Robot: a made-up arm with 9 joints.
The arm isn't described. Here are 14 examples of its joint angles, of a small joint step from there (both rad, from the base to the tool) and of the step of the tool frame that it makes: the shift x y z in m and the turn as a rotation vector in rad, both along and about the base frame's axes.
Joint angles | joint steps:
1: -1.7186 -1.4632 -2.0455 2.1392 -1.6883 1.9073 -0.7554 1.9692 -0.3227 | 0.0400 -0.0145 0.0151 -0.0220 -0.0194 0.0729 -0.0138 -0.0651 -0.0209
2: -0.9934 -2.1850 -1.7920 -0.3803 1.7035 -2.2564 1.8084 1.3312 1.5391 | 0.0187 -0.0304 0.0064 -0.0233 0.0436 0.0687 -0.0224 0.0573 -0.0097
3: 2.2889 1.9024 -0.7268 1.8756 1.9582 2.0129 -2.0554 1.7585 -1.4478 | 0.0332 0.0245 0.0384 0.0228 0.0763 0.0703 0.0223 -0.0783 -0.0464
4: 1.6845 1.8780 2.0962 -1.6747 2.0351 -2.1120 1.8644 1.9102 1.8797 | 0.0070 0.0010 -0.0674 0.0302 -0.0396 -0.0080 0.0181 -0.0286 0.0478
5: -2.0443 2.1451 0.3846 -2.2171 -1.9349 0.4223 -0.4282 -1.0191 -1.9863 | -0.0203 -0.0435 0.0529 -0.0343 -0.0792 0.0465 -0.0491 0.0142 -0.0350
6: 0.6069 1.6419 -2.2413 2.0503 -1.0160 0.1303 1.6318 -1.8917 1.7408 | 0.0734 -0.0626 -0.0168 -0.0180 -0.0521 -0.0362 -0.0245 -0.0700 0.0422
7: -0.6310 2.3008 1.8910 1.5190 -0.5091 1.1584 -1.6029 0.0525 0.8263 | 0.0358 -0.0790 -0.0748 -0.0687 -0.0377 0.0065 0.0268 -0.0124 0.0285
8: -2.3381 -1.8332 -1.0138 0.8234 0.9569 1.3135 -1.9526 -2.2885 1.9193 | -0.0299 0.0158 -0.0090 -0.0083 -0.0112 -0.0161 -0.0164 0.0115 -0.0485
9: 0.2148 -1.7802 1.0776 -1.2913 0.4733 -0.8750 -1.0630 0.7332 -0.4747 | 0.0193 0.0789 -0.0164 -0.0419 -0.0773 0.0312 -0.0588 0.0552 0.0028
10: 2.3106 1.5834 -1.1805 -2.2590 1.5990 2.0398 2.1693 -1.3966 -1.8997 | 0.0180 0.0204 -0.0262 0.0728 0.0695 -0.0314 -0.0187 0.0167 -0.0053
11: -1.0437 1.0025 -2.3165 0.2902 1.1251 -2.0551 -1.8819 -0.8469 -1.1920 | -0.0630 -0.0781 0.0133 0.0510 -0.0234 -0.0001 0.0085 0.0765 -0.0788
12: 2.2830 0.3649 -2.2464 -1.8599 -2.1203 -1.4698 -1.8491 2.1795 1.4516 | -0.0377 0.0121 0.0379 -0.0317 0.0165 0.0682 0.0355 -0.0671 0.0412
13: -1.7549 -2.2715 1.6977 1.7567 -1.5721 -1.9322 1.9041 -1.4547 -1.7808 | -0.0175 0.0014 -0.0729 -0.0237 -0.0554 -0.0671 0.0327 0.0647 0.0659
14: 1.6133 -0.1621 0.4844 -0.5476 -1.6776 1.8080 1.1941 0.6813 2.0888 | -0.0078 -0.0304 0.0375 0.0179 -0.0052 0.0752 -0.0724 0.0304 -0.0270
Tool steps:
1: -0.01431 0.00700 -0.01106 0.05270 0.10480 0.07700
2: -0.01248 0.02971 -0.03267 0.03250 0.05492 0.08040
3: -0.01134 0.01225 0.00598 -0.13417 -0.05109 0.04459
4: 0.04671 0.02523 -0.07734 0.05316 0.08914 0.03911
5: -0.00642 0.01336 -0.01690 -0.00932 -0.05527 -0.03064
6: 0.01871 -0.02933 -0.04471 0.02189 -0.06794 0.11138
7: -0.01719 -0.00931 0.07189 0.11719 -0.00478 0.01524
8: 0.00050 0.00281 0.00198 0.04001 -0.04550 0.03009
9: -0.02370 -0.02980 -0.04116 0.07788 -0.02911 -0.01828
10: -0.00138 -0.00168 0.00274 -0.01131 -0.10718 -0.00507
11: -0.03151 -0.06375 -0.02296 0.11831 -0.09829 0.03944
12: 0.01183 0.05021 -0.01144 0.10620 0.00488 -0.07572
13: 0.02066 -0.01267 0.02617 0.04350 -0.00730 -0.01155
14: -0.01049 -0.01076 0.01401 0.01868 0.01876 -0.01187
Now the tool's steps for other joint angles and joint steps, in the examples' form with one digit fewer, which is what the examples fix.
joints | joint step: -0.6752 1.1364 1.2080 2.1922 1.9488 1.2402 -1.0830 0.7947 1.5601 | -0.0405 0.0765 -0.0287 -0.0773 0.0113 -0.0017 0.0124 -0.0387 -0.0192
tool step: -0.0087 0.0066 0.0590 0.0229 0.0456 -0.0215
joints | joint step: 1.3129 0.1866 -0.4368 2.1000 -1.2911 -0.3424 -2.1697 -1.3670 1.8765 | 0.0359 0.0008 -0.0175 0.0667 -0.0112 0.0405 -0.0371 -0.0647 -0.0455
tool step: -0.0264 -0.0295 0.0427 -0.0795 0.0850 0.0986
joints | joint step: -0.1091 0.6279 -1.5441 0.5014 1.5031 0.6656 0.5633 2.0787 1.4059 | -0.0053 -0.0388 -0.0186 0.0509 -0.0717 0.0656 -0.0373 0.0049 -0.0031
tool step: -0.0120 0.0031 -0.0122 0.0037 0.0645 0.0111
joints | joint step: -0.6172 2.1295 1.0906 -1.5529 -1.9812 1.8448 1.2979 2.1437 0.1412 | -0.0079 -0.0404 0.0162 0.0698 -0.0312 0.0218 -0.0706 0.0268 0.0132
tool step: -0.0298 -0.0060 -0.0116 0.0096 -0.0872 0.0641
